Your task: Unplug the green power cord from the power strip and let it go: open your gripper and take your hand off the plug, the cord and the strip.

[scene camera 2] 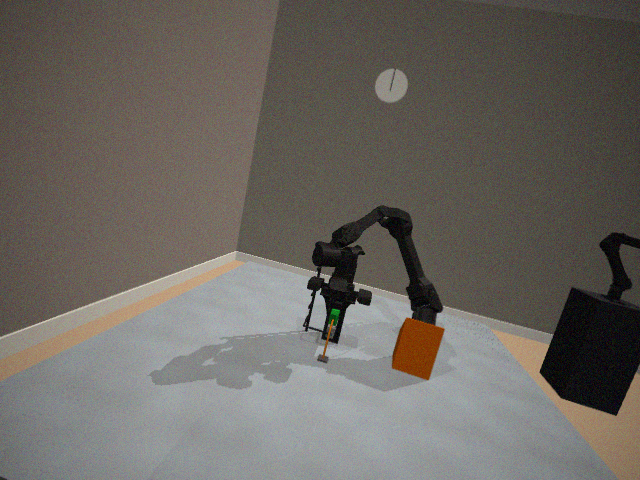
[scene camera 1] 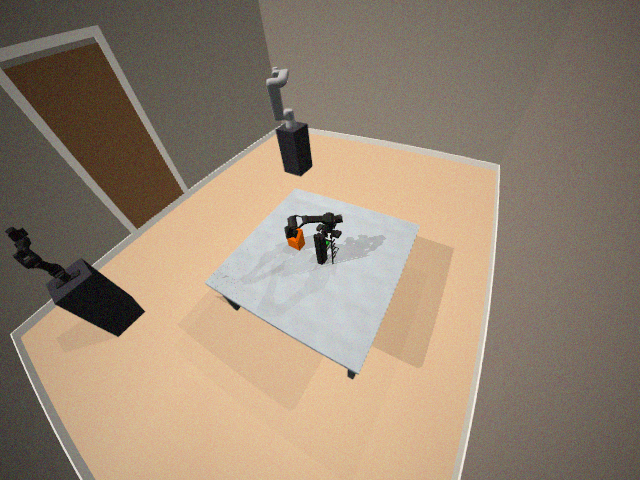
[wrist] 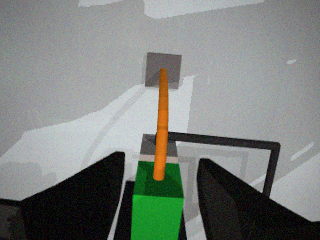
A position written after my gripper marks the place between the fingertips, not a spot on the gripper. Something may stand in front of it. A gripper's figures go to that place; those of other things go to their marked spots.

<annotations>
My gripper (wrist: 161,164): 11 cm from the lens. A grey block (wrist: 155,61): 22 cm from the lens.
</annotations>
